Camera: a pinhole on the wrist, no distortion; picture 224 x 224 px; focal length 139.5 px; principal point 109.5 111.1 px. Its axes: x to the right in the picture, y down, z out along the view. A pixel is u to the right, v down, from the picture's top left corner.
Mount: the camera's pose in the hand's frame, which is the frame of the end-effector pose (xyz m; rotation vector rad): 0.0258 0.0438 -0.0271 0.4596 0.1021 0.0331
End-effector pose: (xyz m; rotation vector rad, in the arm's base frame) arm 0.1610 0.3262 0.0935 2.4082 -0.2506 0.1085
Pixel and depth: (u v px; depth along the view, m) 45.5 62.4 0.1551
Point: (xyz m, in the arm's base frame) 0.1506 0.3251 -0.0304
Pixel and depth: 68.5 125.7 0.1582
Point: 0.1614 0.2538 -0.0100
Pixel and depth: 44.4 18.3 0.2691
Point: 0.1457 0.4187 -0.1813
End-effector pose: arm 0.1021 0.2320 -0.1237 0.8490 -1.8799 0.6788
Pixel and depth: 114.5 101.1 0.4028
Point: 0.0341 -0.1242 -0.1635
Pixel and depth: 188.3 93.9 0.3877
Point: -0.0113 -0.1484 0.0360
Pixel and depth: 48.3 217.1 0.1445
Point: -0.0311 0.1672 -0.2164
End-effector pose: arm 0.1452 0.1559 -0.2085 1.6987 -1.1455 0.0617
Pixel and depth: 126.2 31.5 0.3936
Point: 0.3383 -0.0851 -0.4810
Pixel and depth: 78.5 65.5 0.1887
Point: 0.1619 0.0641 -0.3290
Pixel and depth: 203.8 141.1 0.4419
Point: 0.2046 -0.3737 -0.2229
